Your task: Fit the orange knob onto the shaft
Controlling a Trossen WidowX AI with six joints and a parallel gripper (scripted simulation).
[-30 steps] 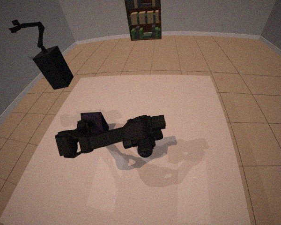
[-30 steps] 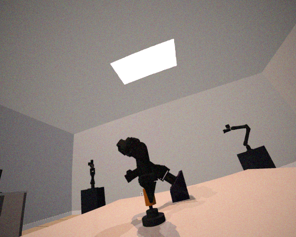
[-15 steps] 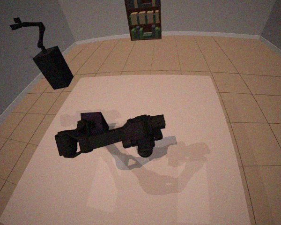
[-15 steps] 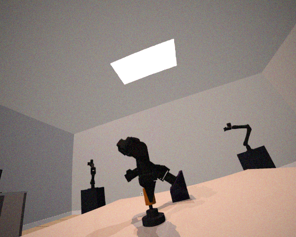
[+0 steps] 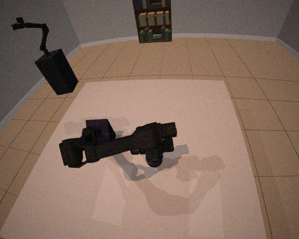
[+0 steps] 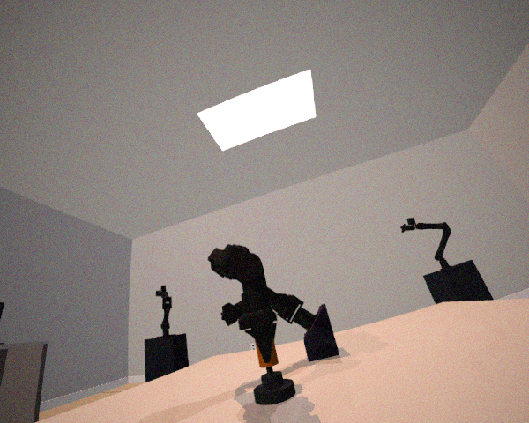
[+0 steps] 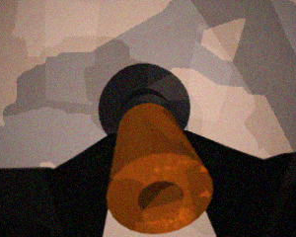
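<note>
Right now my gripper tip is 20 mm below the orange knob. From my gripper tip the other things lie so: round pedestal: 40 mm below.
</note>
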